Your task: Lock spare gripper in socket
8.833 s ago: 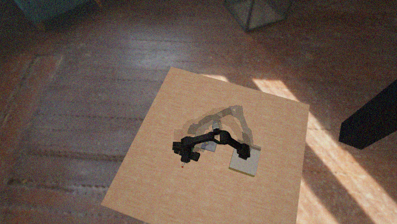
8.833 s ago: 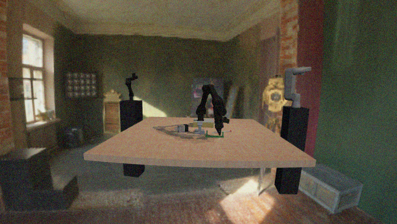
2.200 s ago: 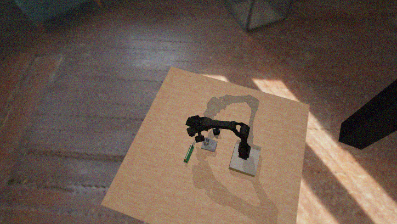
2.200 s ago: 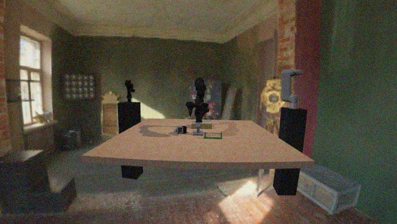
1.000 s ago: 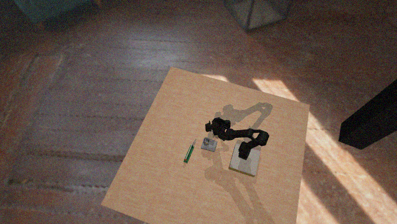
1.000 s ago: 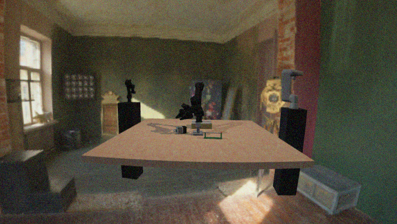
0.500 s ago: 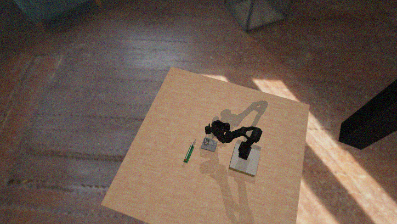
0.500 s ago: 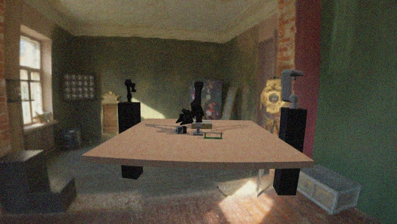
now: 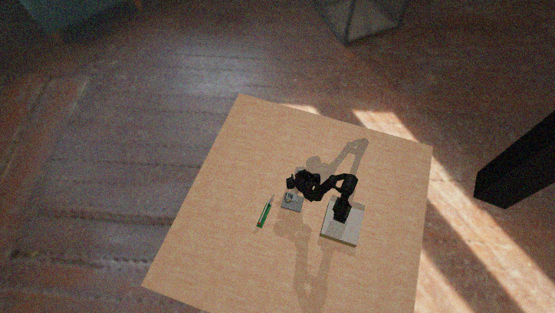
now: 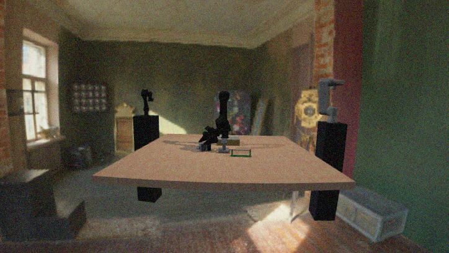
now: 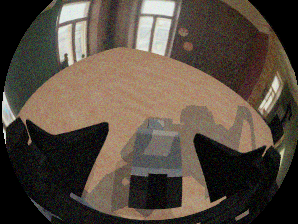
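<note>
The spare gripper lies 30 mm below my gripper tip, 20 mm behind it and 10 mm to the left of it. From my gripper tip the other things lie so: green pin cradle: 300 mm to the left, 90 mm ahead, 40 mm below; then grey mount socket: 170 mm to the left, 20 mm behind, 10 mm below.
</note>
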